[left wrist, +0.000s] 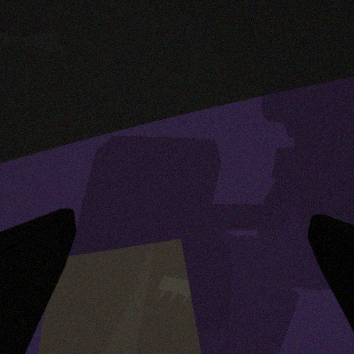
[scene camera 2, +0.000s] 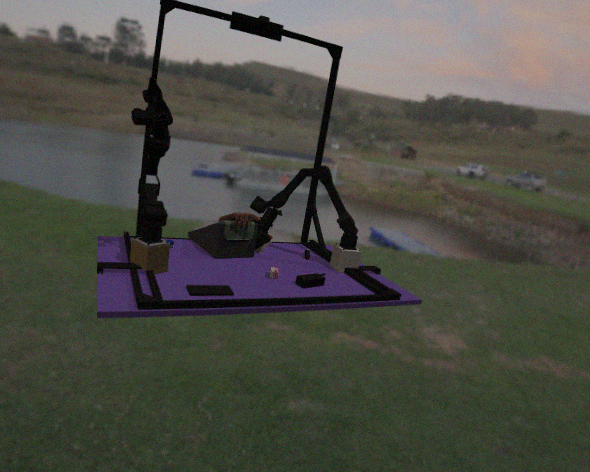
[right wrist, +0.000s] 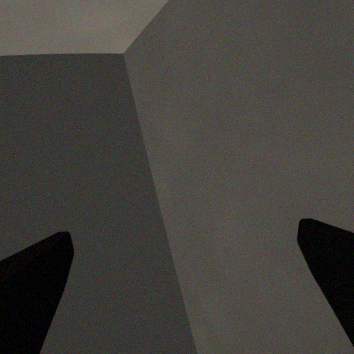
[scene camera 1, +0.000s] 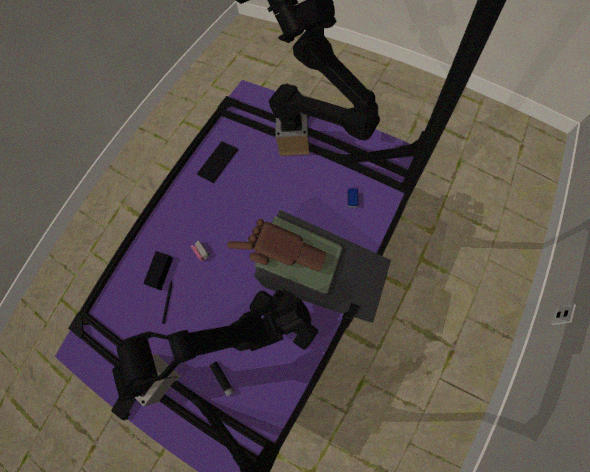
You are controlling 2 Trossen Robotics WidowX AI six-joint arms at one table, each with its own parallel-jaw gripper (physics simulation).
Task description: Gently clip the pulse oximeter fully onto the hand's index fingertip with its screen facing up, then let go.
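Frame: origin at the left arm's base, x ahead, y left, z up, level; metres.
Seen in the pictures: left gripper, between the fingertips: [left wrist: 194,223]; right gripper, between the fingertips: [scene camera 2: 154,84] [right wrist: 186,236]; left arm's base, origin of its link: [scene camera 2: 347,247]; right arm's base, origin of its link: [scene camera 2: 150,240] [scene camera 1: 291,122].
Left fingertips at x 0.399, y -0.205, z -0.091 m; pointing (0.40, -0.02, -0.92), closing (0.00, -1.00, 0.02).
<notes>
Pixels of each thing's top centre, then the offset from my left fingertips to it. "pt": a spot on its surface instead.
- small pink-and-white object, centre of its top: [scene camera 1: 198,249] [scene camera 2: 274,269] dx -0.019, dy +0.345, dz +0.018 m
- small blue object, centre of its top: [scene camera 1: 353,195] dx +0.392, dy +0.058, dz +0.018 m
- pale block, a spot on its surface: [left wrist: 125,305] pt dx -0.023, dy +0.022, dz +0.019 m
- flat black slab, centre of its top: [scene camera 2: 210,289] [scene camera 1: 217,161] dx +0.257, dy +0.518, dz -0.006 m
- black box, centre of its top: [scene camera 1: 155,269] [scene camera 2: 311,276] dx -0.150, dy +0.417, dz +0.021 m
- thin black stick, centre of its top: [scene camera 1: 166,300] dx -0.204, dy +0.333, dz -0.005 m
- dark cylinder, centre of its top: [scene camera 1: 220,379] dx -0.272, dy +0.051, dz +0.013 m
A brown hand [scene camera 1: 280,244] [scene camera 2: 240,217] lies on a green pad on a dark wedge, its index finger [scene camera 1: 240,245] stretched to the left in scene camera 1. A small pink-and-white object [scene camera 1: 200,250] [scene camera 2: 273,273] lies beyond the fingertip. A small blue object [scene camera 1: 353,197] lies near the upper right rail. I cannot tell which small object is the pulse oximeter; none is on the index finger. My left gripper [left wrist: 194,223] is open, with a pale block [left wrist: 125,305] below its fingers; scene camera 1 hides its fingertips. My right gripper [right wrist: 186,236] is open and empty, raised away from the table.
The dark wedge [scene camera 1: 367,272] [scene camera 2: 215,242] stands near the left arm. A flat black slab [scene camera 1: 217,161] [scene camera 2: 210,290], a black box [scene camera 1: 158,270] [scene camera 2: 310,280], a thin black stick [scene camera 1: 167,302] and a dark cylinder [scene camera 1: 220,377] lie on the purple table. Black rails frame it.
</notes>
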